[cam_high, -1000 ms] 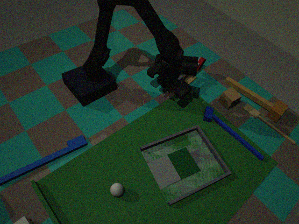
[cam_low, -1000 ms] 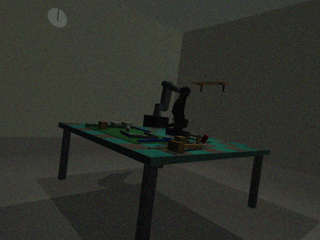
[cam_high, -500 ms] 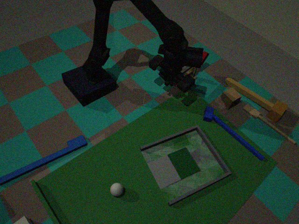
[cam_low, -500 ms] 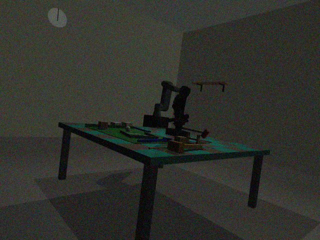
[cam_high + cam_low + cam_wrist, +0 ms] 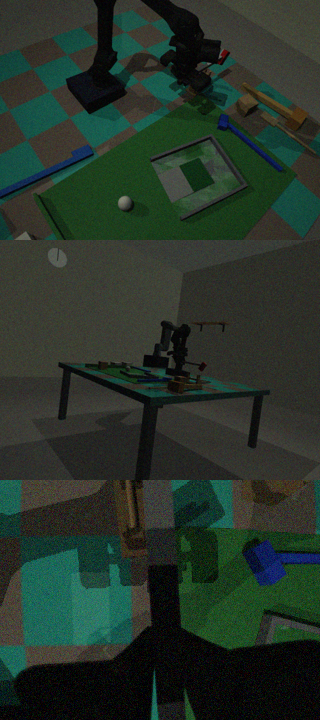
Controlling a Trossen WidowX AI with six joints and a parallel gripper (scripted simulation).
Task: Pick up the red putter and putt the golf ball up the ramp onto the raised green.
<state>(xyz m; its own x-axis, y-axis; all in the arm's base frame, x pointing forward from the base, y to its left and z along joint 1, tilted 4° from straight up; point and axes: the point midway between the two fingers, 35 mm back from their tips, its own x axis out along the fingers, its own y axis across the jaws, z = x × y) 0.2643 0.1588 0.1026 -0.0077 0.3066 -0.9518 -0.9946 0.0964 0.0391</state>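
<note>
Now: the red putter 110 mm to the left of my gripper tip, 20 mm above it and 10 mm ahead of it. Round my gripper tip: white golf ball (430 mm to the right, 130 mm ahead, 100 mm below).
</note>
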